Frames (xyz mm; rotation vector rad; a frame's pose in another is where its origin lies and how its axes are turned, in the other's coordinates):
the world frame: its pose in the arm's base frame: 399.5 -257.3 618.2 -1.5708 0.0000 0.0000
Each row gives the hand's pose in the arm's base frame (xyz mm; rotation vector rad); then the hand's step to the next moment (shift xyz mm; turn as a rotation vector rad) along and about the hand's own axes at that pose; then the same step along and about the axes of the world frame.
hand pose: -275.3 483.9 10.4 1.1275 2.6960 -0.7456
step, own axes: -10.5 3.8 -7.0 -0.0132 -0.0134 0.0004
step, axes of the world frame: 10.6 -7.7 -1.0 0.0001 -0.0088 -0.0166
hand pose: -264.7 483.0 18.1 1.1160 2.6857 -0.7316
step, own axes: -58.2 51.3 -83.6 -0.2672 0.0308 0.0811
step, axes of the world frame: 81.8 -71.2 35.3 0.2080 0.0001 -0.1888
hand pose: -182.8 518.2 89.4 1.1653 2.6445 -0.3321
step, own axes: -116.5 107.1 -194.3 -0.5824 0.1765 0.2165
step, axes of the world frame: 133.0 -207.0 47.5 0.5396 0.0503 -0.3514
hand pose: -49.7 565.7 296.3 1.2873 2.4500 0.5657
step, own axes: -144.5 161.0 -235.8 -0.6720 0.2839 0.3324
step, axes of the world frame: 87.2 -296.3 -83.6 0.7165 0.0915 -0.3478
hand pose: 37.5 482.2 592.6 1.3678 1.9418 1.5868
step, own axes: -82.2 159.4 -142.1 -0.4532 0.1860 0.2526
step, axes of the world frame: 17.5 -162.7 -159.9 0.5008 0.0765 -0.2171
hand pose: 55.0 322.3 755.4 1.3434 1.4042 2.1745
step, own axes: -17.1 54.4 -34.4 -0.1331 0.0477 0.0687
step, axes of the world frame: -2.8 -30.2 -59.3 0.1409 0.0288 -0.0635
